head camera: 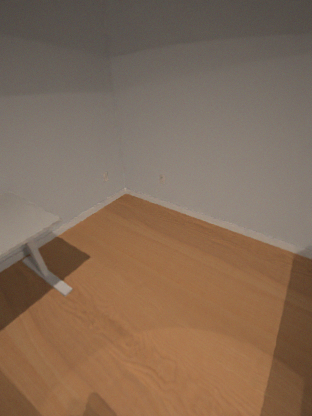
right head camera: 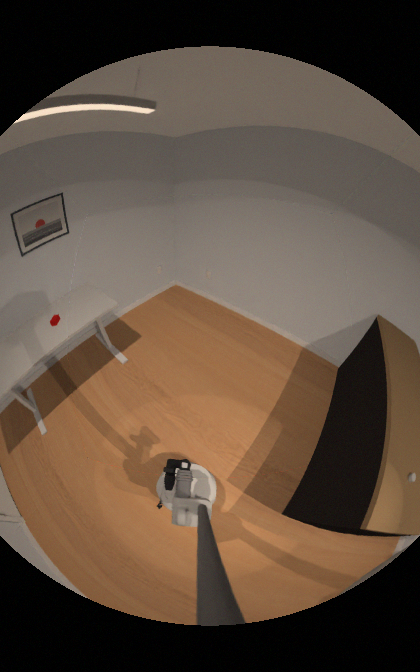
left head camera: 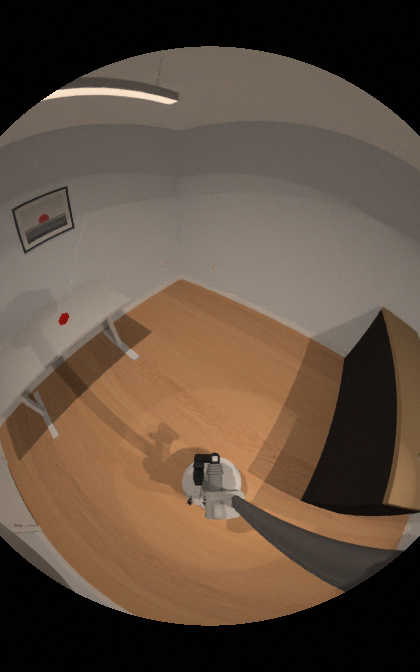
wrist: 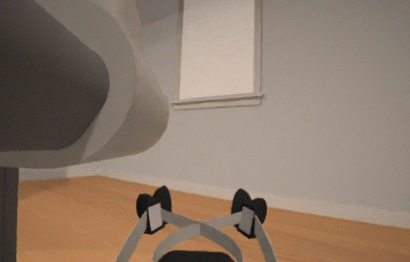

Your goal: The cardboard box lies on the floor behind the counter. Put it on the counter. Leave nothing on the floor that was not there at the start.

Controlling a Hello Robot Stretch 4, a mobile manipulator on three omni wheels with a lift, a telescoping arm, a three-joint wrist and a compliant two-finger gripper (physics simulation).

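Places are measured from the robot's base along level axes (x ahead, y left, z up), in centimetres.
Where they show: gripper, between the fingertips: (wrist: 201, 202).
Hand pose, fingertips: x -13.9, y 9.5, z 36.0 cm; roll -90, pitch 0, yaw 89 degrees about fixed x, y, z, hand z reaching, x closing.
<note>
After its pixels a point has its place.
The cardboard box does not show in any of the four views. A long unit with a tan top (left head camera: 407, 425) (right head camera: 400, 425) and a black side stands at the right in the left and right head camera views. It looks like the counter, but I cannot tell for certain. My gripper (wrist: 201, 202) {x -13.9, y 9.5, z 36.0 cm} is open in the wrist view, its two dark fingertips wide apart with nothing between them. It is folded in close to my round base, well apart from the tan-topped unit. The floor behind that unit is hidden.
A white table (head camera: 22, 220) {x 124.4, y 94.0, z 69.3 cm} (left head camera: 95, 302) (right head camera: 87, 302) with splayed feet stands along the left wall. A red object (left head camera: 64, 318) (right head camera: 55, 320) lies on it. A small white knob-like thing (right head camera: 411, 476) is on the tan surface. A window (wrist: 217, 50) {x -197.7, y 21.6, z 122.6 cm} is in the wall.
</note>
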